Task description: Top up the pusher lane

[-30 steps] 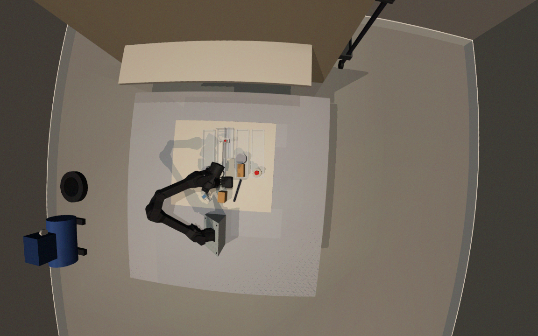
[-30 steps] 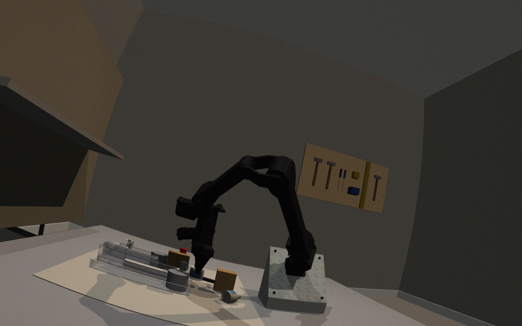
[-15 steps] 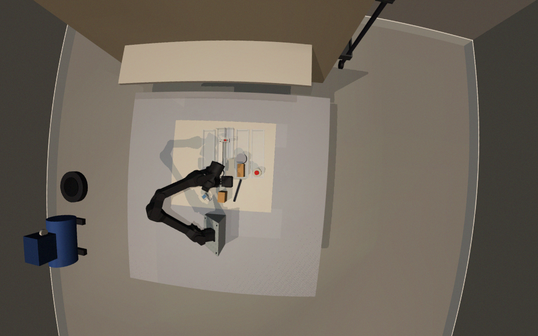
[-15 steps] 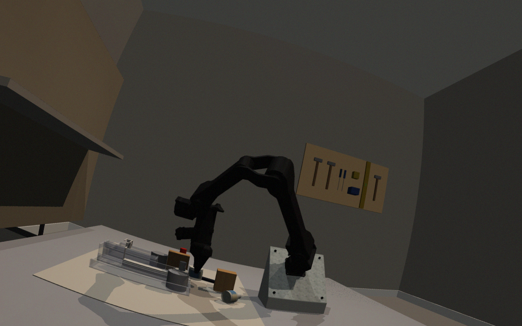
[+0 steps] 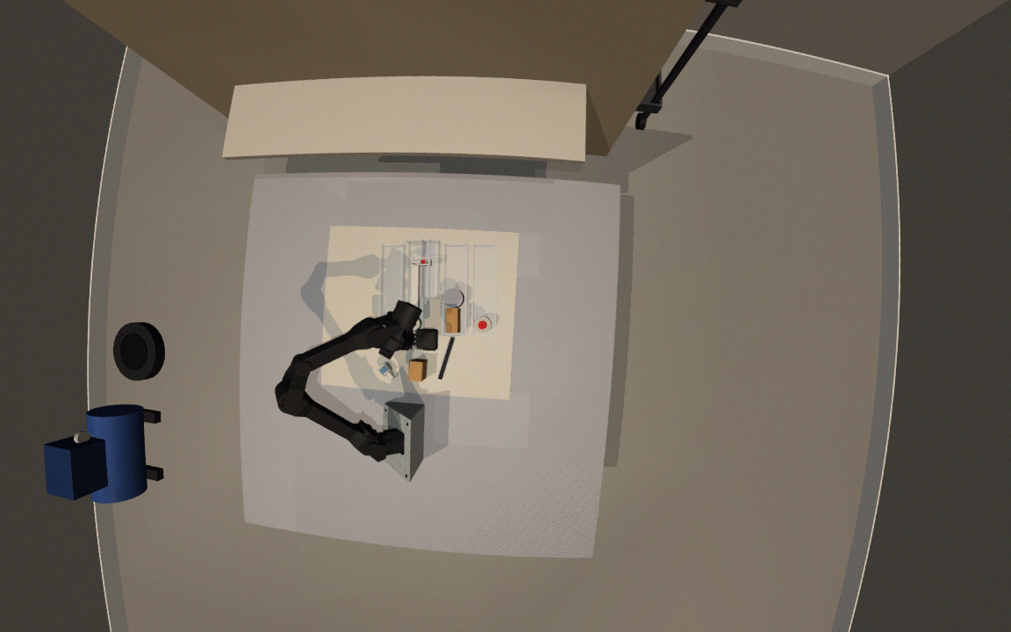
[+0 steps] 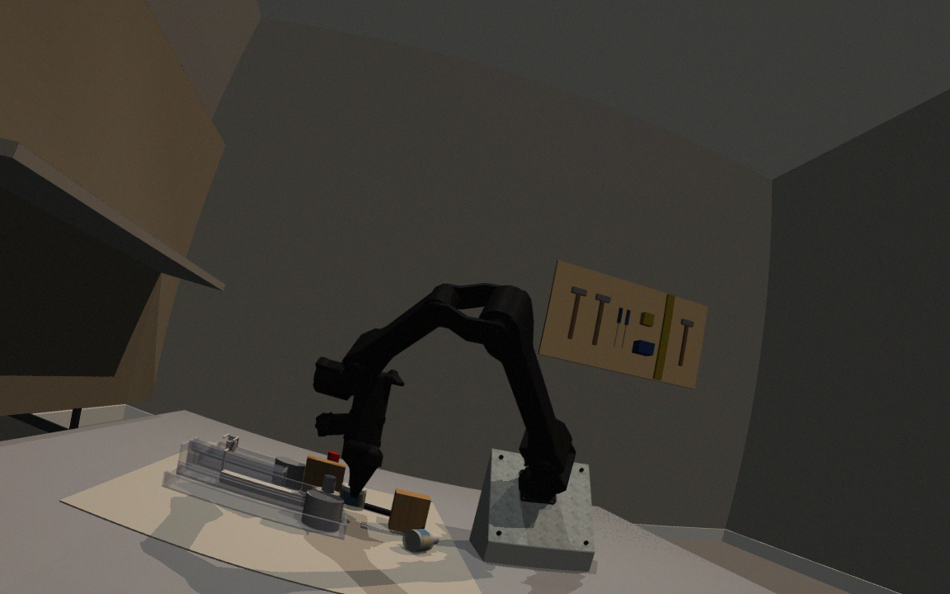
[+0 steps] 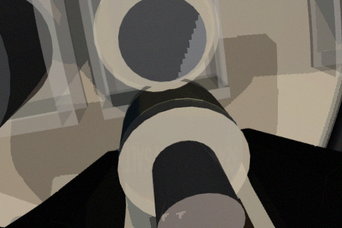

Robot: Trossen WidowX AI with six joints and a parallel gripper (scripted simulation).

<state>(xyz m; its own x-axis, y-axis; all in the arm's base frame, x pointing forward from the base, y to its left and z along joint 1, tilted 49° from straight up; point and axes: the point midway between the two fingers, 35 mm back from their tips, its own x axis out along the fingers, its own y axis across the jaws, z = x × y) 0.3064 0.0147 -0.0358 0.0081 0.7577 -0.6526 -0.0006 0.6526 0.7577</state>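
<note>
The black rod is 10 cm to the right of my gripper tip, 7 cm behind it and 4 cm below it. Also, from my gripper tip: grey pusher plate 16 cm ahead, 3 cm to the right.
</note>
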